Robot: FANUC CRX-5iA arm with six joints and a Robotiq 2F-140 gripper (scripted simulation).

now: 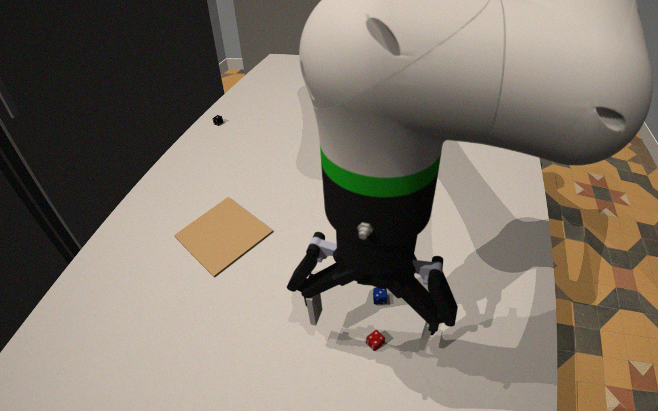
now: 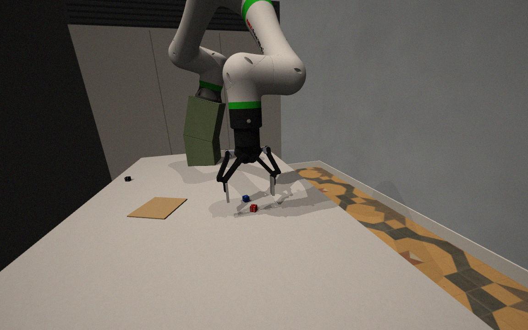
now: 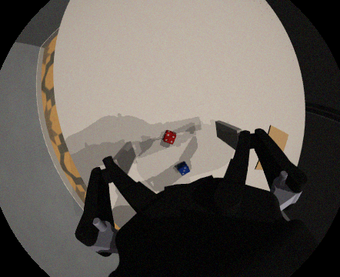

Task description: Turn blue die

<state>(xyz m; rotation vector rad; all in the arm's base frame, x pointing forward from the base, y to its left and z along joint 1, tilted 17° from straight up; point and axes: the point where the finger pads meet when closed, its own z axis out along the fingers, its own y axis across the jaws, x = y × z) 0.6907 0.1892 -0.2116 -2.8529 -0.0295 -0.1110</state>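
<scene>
My gripper is now 50 mm above the red die, 10 mm to the right of it and 10 mm past it. From my hand the other things lie so: mat (320 mm to the right, 130 mm behind, 60 mm below); blue die (90 mm behind, 50 mm below, 10 mm to the right); black die (550 mm to the right, 470 mm behind, 50 mm below).
</scene>
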